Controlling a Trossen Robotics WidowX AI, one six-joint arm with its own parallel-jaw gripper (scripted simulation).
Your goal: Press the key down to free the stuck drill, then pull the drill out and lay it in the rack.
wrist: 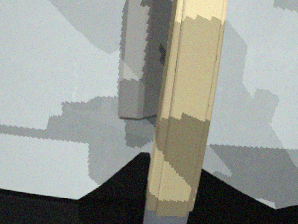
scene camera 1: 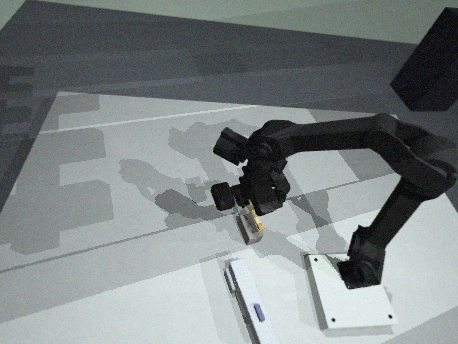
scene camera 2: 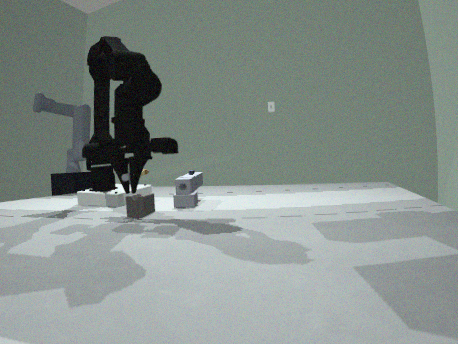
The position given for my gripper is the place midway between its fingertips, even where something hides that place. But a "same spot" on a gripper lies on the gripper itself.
My gripper shows in the wrist view, in scene camera 1 (244,206) and in scene camera 2. One and the same spot on my gripper: (wrist: 127,189) is (scene camera 2: 128,172).
